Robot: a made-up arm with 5 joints.
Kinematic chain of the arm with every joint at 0, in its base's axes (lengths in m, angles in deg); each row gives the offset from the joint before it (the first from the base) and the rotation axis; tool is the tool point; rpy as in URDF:
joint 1: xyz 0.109 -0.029 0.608 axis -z
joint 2: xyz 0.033 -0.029 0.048 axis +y
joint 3: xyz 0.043 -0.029 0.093 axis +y
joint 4: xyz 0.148 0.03 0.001 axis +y
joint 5: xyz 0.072 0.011 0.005 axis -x
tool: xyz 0.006 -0.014 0 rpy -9.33 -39.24 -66.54
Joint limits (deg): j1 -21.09..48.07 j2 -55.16..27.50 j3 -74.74..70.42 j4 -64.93..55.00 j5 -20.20..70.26
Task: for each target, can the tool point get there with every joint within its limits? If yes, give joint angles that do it. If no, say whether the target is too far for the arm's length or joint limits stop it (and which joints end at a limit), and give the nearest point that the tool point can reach.
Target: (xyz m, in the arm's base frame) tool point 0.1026 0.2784 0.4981
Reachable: no: joint limits stop it (at a limit: joint 1, joint 5) | nearest point 0.2145 -0.0116 0.4981 | short by 0.311 m
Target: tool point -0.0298 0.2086 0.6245
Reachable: no: joint limits stop it (at a limit: joint 1, joint 2, joint 3, joint 4, joint 5) | nearest point -0.0309 0.0943 0.8198 | short by 0.226 m
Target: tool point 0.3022 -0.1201 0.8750
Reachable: yes | joints 16.99 -32.47 -2.34 11.87 -12.71
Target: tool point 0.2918 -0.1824 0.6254
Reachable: yes | joints 32.95 -10.71 56.53 -19.16 28.58
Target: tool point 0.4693 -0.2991 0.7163
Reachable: no: too far | nearest point 0.3833 -0.2347 0.7170 | short by 0.107 m
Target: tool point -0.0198 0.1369 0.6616
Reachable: no: joint limits stop it (at a limit: joint 1, joint 2, joint 3, joint 4, joint 5) | nearest point -0.0309 0.0943 0.8198 | short by 0.164 m
